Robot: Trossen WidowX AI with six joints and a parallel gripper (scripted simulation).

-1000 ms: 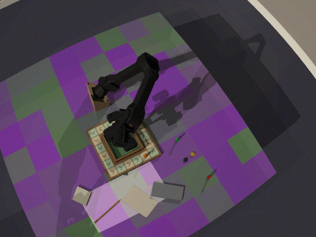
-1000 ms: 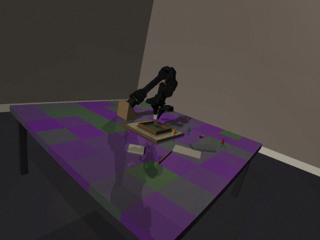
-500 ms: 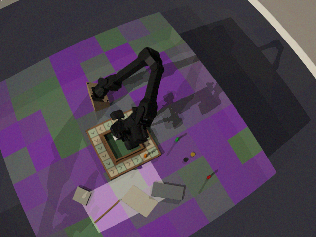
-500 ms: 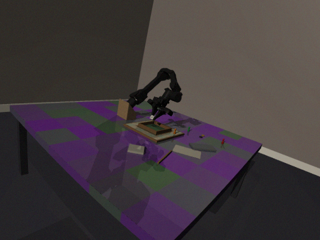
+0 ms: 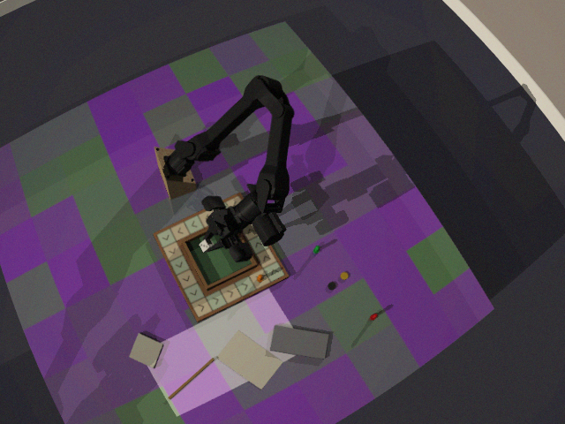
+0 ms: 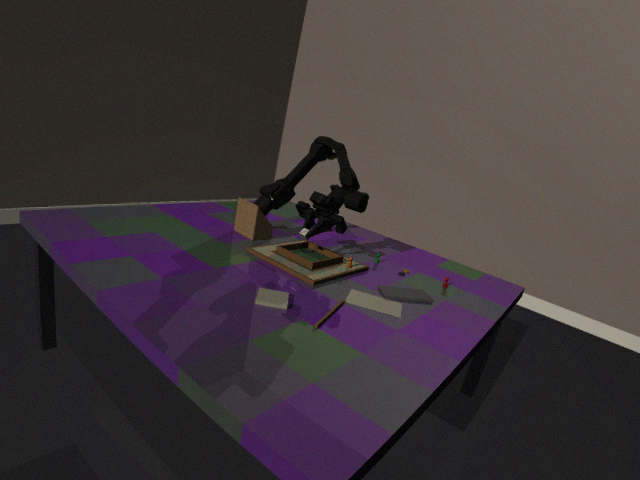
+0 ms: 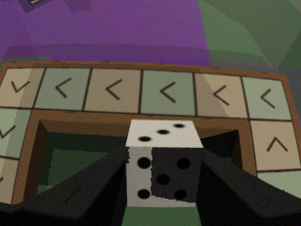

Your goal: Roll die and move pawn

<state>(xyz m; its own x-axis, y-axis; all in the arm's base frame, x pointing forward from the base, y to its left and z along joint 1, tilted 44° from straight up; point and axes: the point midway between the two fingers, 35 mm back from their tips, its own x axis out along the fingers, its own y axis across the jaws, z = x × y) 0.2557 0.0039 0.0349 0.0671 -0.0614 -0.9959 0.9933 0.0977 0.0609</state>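
Right now the white die is right at my gripper tip. Also, from my gripper tip: orange pawn: 12 cm ahead, 11 cm to the left, 6 cm below; then green dice tray: 8 cm below, 3 cm to the left, 1 cm ahead; then green pawn: 29 cm to the left, 10 cm ahead, 7 cm below.
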